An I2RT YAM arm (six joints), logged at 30 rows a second.
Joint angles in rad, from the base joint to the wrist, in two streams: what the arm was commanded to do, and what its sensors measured. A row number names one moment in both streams.
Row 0, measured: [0.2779, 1.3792, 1.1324, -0.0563, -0.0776, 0.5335]
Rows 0 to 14, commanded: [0.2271, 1.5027, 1.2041, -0.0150, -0.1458, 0.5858]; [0.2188, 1.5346, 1.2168, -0.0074, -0.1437, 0.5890]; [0.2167, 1.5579, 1.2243, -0.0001, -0.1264, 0.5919]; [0.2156, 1.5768, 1.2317, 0.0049, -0.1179, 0.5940]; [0.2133, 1.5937, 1.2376, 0.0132, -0.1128, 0.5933]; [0.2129, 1.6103, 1.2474, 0.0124, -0.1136, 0.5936]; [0.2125, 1.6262, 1.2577, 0.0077, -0.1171, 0.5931]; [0.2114, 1.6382, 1.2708, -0.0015, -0.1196, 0.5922]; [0.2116, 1.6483, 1.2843, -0.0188, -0.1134, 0.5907]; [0.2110, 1.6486, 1.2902, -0.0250, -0.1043, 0.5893]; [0.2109, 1.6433, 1.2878, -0.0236, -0.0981, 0.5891]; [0.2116, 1.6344, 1.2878, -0.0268, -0.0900, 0.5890]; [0.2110, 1.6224, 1.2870, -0.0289, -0.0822, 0.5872]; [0.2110, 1.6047, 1.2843, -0.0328, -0.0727, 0.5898]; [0.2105, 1.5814, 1.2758, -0.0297, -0.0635, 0.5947]
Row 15, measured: [0.2138, 1.6413, 1.2572, -0.0307, -0.0948, 0.5835]
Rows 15 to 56, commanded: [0.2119, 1.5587, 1.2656, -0.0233, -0.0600, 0.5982]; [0.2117, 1.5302, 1.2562, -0.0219, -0.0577, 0.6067]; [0.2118, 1.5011, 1.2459, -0.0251, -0.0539, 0.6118]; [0.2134, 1.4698, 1.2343, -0.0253, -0.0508, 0.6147]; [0.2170, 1.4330, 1.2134, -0.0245, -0.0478, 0.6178]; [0.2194, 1.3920, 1.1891, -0.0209, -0.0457, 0.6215]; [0.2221, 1.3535, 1.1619, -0.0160, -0.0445, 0.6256]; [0.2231, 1.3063, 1.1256, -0.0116, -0.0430, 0.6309]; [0.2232, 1.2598, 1.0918, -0.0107, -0.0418, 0.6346]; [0.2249, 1.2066, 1.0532, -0.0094, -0.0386, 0.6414]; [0.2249, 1.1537, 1.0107, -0.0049, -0.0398, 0.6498]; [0.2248, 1.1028, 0.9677, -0.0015, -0.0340, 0.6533]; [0.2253, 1.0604, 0.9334, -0.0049, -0.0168, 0.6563]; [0.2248, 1.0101, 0.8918, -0.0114, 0.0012, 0.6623]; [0.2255, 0.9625, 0.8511, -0.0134, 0.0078, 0.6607]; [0.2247, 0.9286, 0.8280, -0.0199, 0.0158, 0.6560]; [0.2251, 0.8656, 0.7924, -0.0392, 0.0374, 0.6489]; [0.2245, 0.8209, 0.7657, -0.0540, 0.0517, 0.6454]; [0.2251, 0.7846, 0.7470, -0.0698, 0.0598, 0.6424]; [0.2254, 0.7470, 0.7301, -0.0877, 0.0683, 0.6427]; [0.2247, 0.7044, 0.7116, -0.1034, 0.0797, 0.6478]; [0.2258, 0.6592, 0.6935, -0.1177, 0.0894, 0.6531]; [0.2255, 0.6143, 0.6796, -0.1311, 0.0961, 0.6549]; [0.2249, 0.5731, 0.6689, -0.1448, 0.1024, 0.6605]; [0.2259, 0.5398, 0.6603, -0.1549, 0.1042, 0.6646]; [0.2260, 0.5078, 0.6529, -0.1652, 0.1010, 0.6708]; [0.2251, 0.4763, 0.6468, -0.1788, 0.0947, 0.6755]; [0.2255, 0.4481, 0.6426, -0.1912, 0.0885, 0.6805]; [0.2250, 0.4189, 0.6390, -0.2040, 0.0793, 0.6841]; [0.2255, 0.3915, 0.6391, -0.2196, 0.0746, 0.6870]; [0.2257, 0.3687, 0.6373, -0.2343, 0.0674, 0.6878]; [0.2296, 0.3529, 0.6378, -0.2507, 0.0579, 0.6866]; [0.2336, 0.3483, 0.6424, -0.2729, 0.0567, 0.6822]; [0.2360, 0.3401, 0.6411, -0.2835, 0.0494, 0.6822]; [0.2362, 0.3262, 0.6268, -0.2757, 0.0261, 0.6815]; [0.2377, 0.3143, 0.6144, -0.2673, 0.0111, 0.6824]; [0.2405, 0.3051, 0.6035, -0.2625, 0.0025, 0.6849]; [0.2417, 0.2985, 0.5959, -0.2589, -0.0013, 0.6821]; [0.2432, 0.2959, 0.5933, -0.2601, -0.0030, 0.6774]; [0.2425, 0.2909, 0.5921, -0.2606, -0.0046, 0.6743]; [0.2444, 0.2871, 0.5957, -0.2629, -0.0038, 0.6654]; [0.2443, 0.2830, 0.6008, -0.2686, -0.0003, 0.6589]
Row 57, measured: [0.2379, 0.3023, 0.5987, -0.2592, 0.0166, 0.6640]
